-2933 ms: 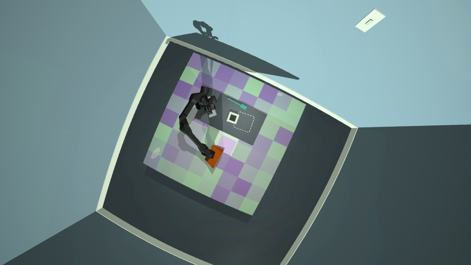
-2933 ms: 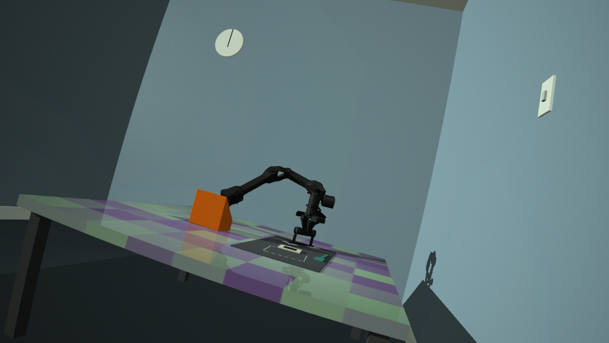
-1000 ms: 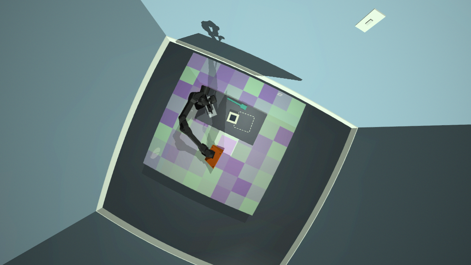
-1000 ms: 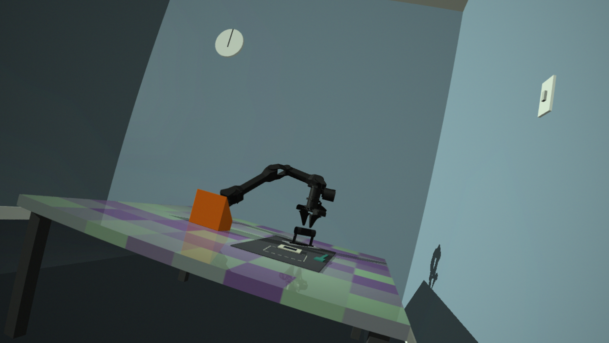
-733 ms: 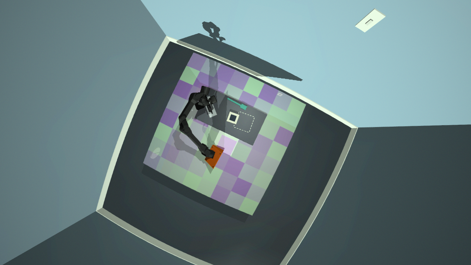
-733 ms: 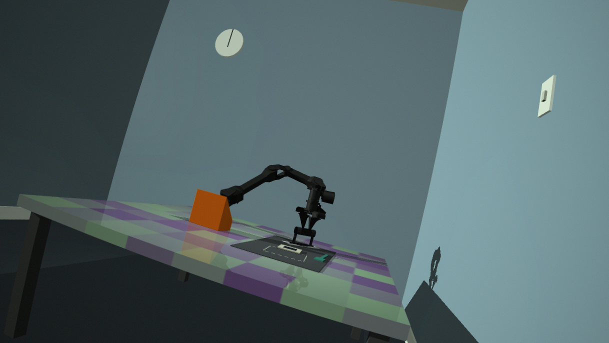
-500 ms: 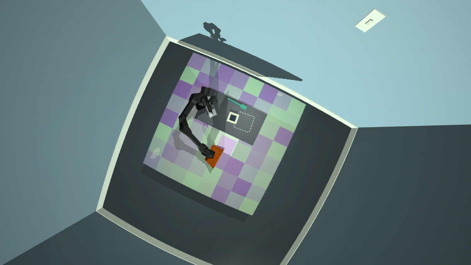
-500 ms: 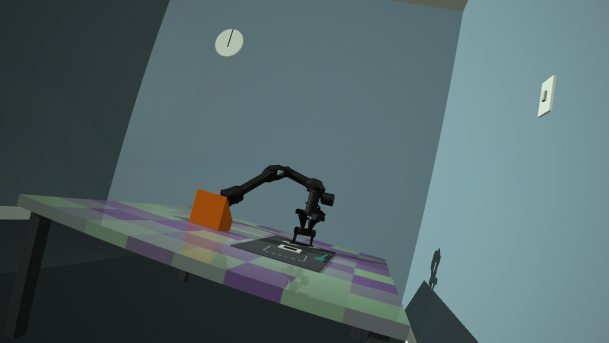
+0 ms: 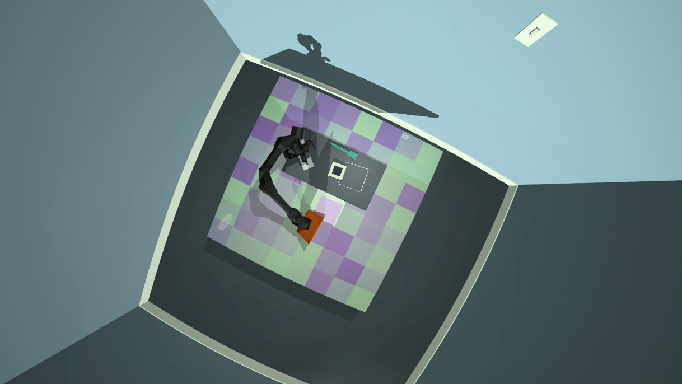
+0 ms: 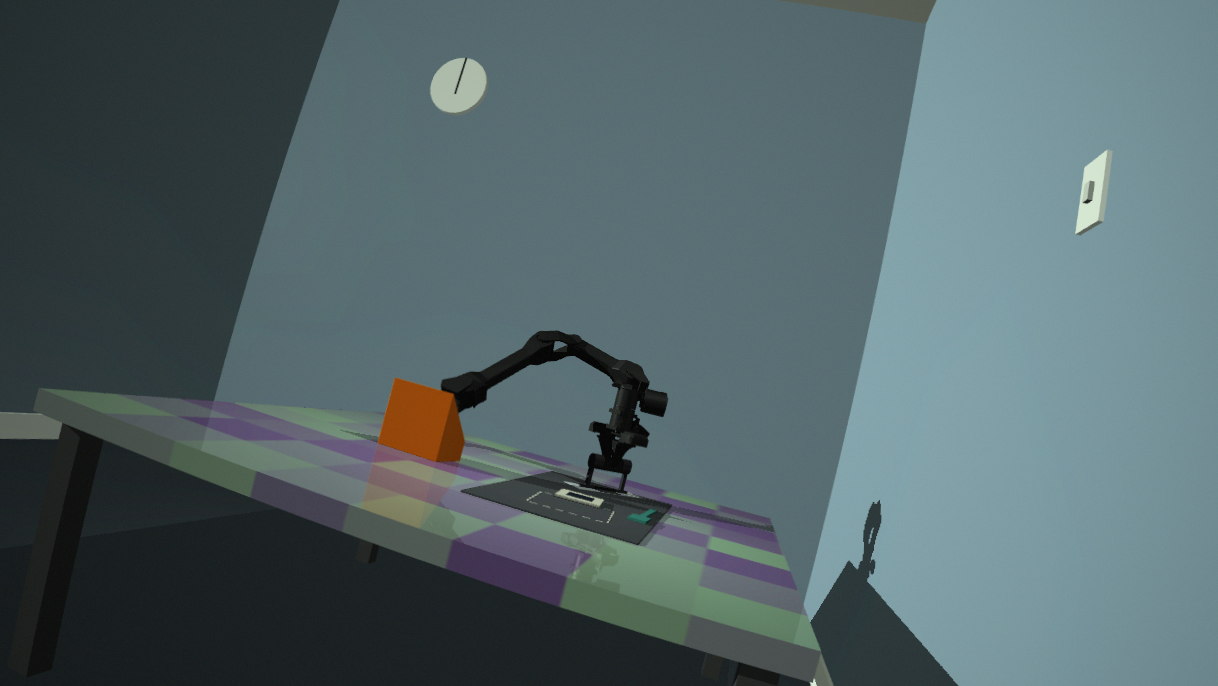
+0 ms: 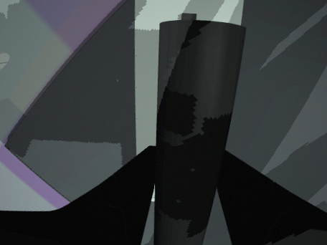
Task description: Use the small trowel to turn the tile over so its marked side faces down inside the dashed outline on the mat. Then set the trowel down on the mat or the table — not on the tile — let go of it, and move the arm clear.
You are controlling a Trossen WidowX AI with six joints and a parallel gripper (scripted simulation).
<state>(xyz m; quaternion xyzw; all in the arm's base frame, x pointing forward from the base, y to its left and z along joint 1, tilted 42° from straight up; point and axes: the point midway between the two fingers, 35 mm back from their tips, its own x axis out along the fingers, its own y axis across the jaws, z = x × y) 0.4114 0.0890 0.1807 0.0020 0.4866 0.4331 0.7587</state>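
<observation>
Right now my gripper tip is 30 mm above the trowel, 20 mm past it and 10 mm to the left of it. Round my gripper tip: cream tile: 250 mm to the right, 60 mm below, 30 mm behind; then teal tool: 270 mm to the right, 120 mm ahead, 60 mm below.
</observation>
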